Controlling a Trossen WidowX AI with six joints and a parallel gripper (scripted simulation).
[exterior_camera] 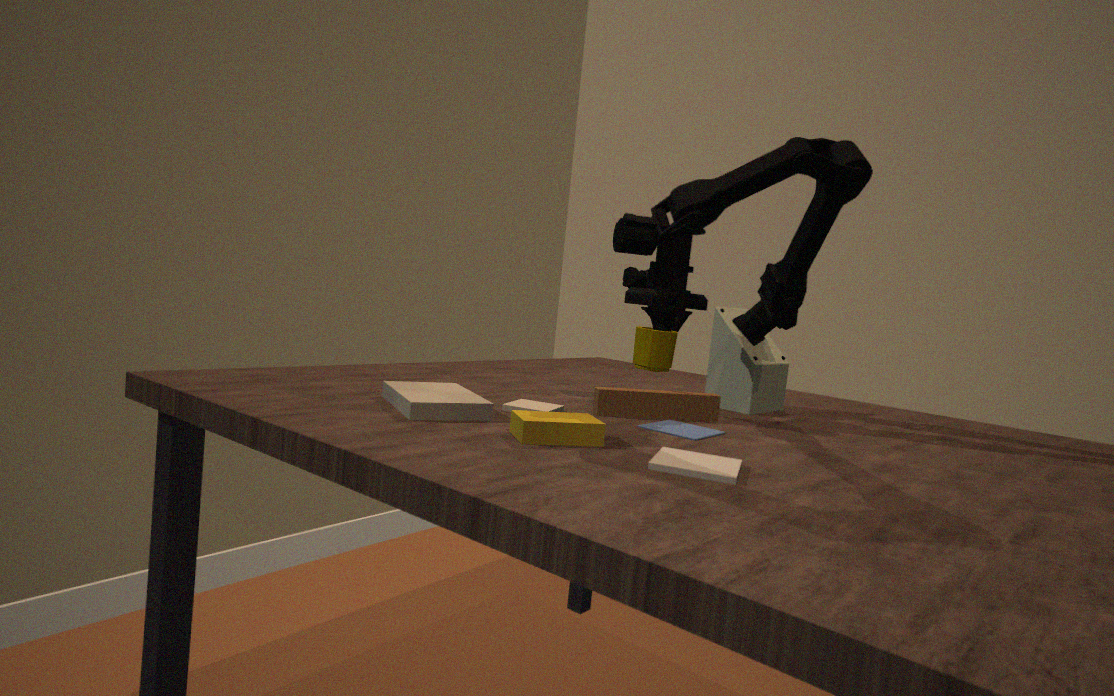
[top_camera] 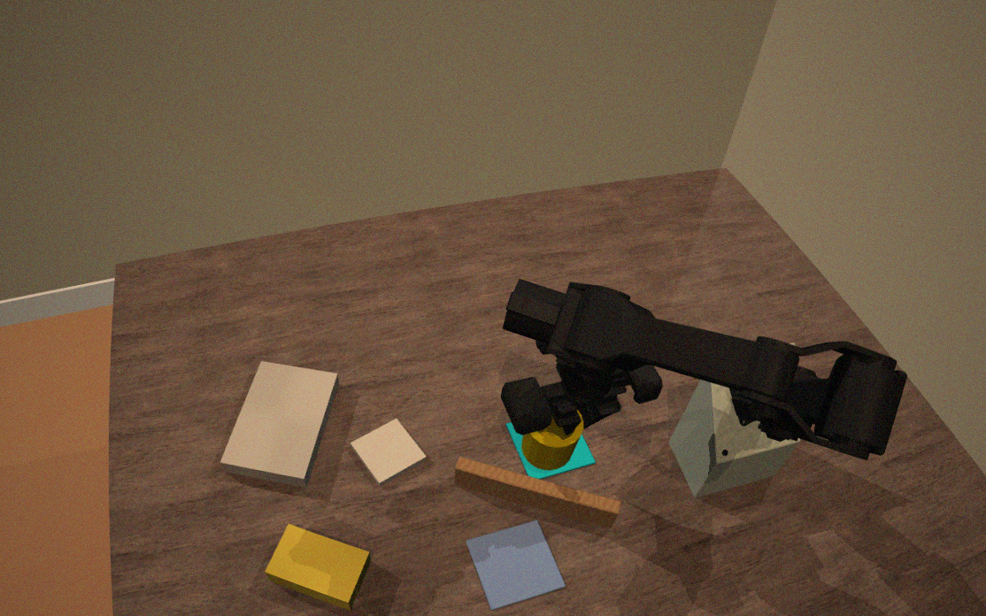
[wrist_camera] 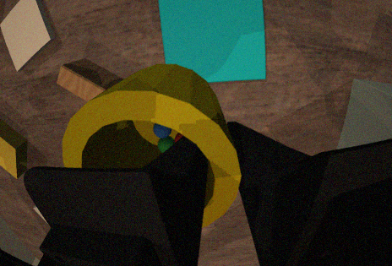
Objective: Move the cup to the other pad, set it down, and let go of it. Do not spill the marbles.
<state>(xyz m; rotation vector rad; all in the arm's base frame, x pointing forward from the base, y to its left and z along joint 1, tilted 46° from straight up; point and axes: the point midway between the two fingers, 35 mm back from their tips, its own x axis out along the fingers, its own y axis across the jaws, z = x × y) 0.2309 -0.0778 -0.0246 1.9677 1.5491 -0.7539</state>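
The teal pad is 120 mm below my gripper tip, 50 mm to the right of it and 10 mm behind it. Also, from my gripper tip: blue pad 120 mm below, 110 mm ahead, 100 mm to the left; wooden bar 100 mm below, 50 mm ahead, 20 mm to the left; yellow cup 20 mm ahead.
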